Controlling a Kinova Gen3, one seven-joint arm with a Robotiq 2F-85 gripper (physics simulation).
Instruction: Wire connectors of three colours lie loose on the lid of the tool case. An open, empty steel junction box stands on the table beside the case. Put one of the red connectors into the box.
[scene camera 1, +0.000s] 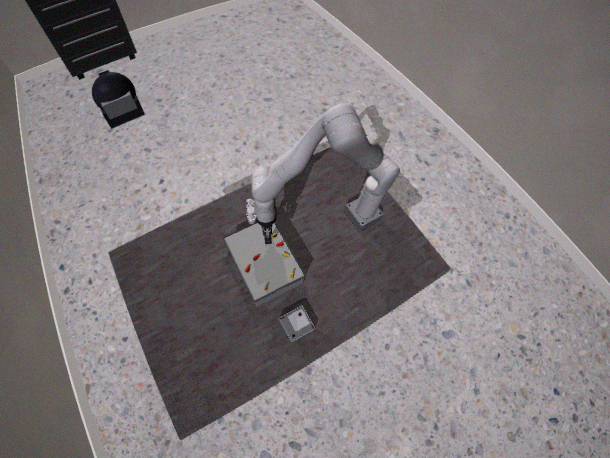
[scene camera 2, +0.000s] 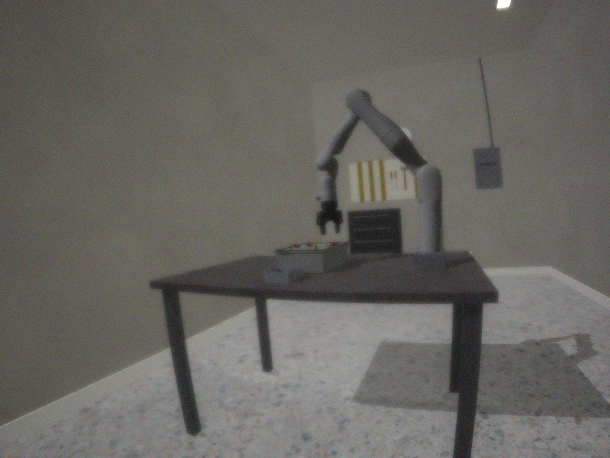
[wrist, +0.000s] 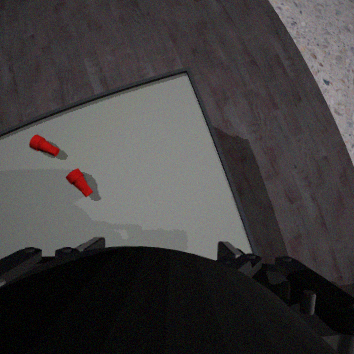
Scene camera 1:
tool case: 272, 270
steel junction box: 297, 324
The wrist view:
my gripper: 160, 252
tool case: 147, 149
